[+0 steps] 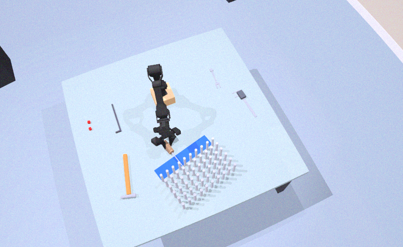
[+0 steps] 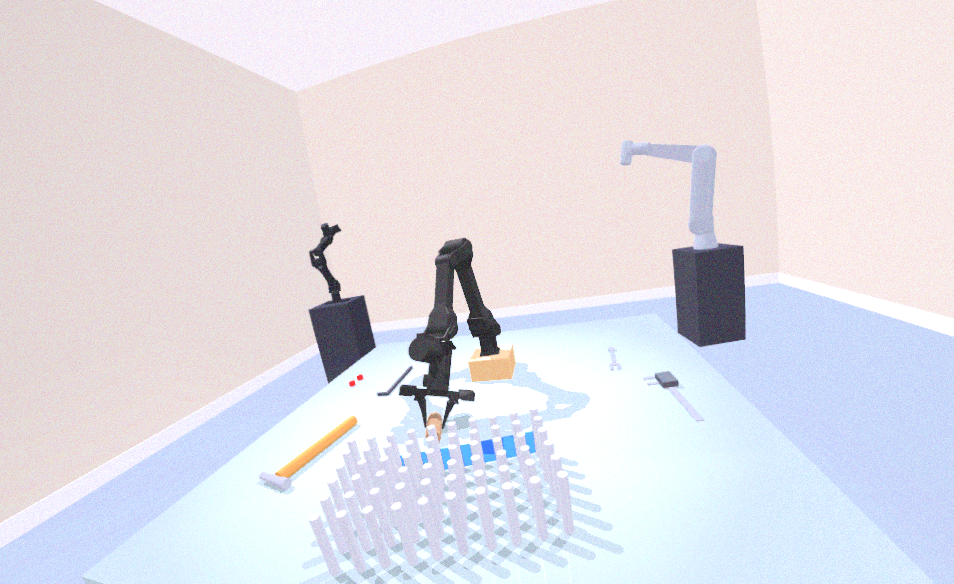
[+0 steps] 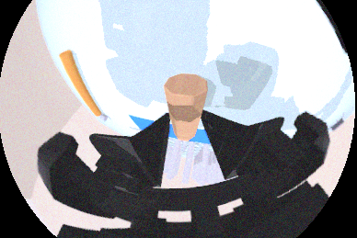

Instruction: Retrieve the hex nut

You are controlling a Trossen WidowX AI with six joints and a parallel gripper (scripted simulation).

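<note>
Right now the thin hook tool is 10 cm ahead of my gripper tip and 2 cm to the left of it. From my gripper tip the other things lie so: small wrench 53 cm to the left, 32 cm behind, 1 cm below; then blue taped strip 10 cm ahead, 6 cm to the left, 2 cm below.
</note>
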